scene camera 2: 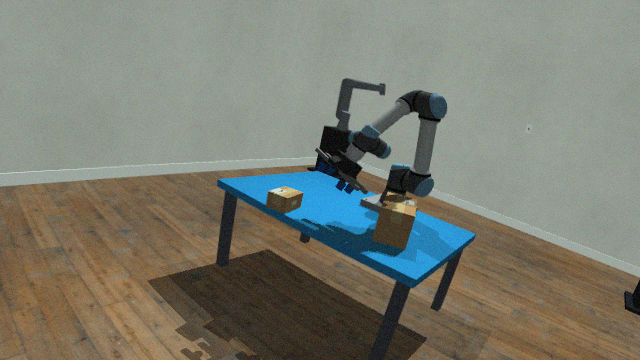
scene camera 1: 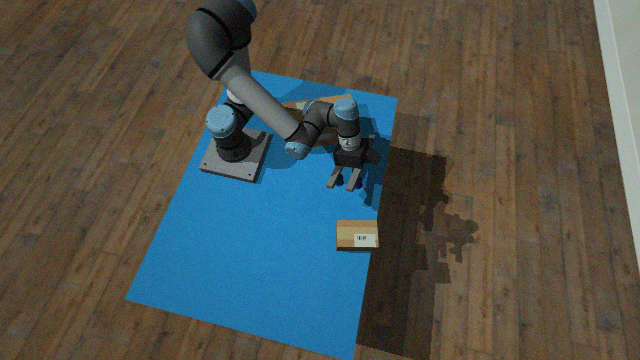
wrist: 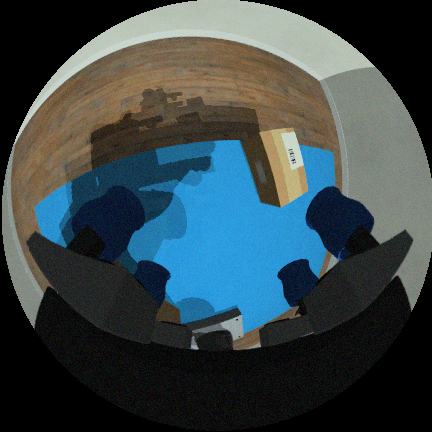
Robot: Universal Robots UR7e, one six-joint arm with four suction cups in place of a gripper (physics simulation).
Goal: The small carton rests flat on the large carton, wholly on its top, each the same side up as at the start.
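Places are measured from the arm's base along level axes (x ahead, y left, z up), in centimetres.
Pixels of known places: hand, tool point: (scene camera 2: pixel 333 180) (wrist: pixel 225 250); arm's base, link origin: (scene camera 1: pixel 234 147) (wrist: pixel 213 338).
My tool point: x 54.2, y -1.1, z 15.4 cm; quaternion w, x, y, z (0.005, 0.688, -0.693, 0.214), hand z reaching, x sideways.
Observation:
For each thing: its top centre in the pictures, then the offset to it from my tool point. Level surfaces: height alone.
- small carton, top centre: (wrist: pixel 288 164) (scene camera 1: pixel 357 233) (scene camera 2: pixel 286 191) dy -18.9, dx +8.3, dz -11.6 cm
- large carton, top centre: (wrist: pixel 113 339) (scene camera 1: pixel 319 112) (scene camera 2: pixel 400 202) dy +23.4, dx -22.0, dz -3.7 cm
- blue table, surface height: dz -19.0 cm
The small carton (scene camera 1: pixel 351 231) (scene camera 2: pixel 285 200) (wrist: pixel 286 170), brown with a white label on top, sits upright at the blue table's long edge. The large carton (scene camera 1: pixel 325 99) (scene camera 2: pixel 395 227) (wrist: pixel 169 312) is taller and stands near the arm's base. The arm hides much of it in scene camera 1, and a small part shows in the wrist view. My suction gripper (scene camera 1: pixel 349 182) (scene camera 2: pixel 335 177) (wrist: pixel 224 250) is off and empty, shown as open. It hangs tilted above the table between the cartons, with its four dark blue cups apart from both. The small carton is not on the large one.
The blue table (scene camera 1: pixel 240 250) (scene camera 2: pixel 250 184) (wrist: pixel 225 225) bears the grey base plate (scene camera 1: pixel 212 162) (scene camera 2: pixel 369 201) of the arm. The arm reaches over the large carton's side in scene camera 1. A dark stand with a bent grey post (scene camera 2: pixel 344 100) rises behind the table.

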